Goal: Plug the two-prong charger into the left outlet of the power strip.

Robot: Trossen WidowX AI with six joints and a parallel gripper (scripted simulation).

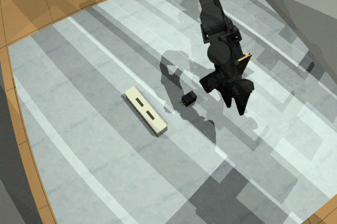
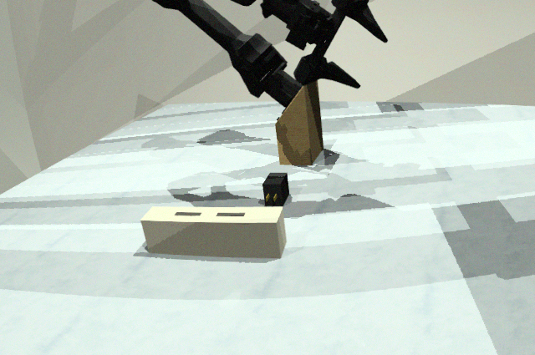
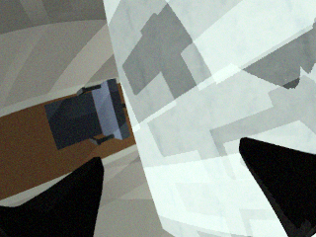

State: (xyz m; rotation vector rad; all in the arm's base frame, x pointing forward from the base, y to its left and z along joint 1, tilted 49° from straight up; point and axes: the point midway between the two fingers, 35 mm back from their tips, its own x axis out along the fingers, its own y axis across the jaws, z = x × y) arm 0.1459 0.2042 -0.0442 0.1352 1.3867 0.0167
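Right now my gripper tip is 200 mm above the black two-prong charger, 160 mm to the left of it and 60 mm short of it.
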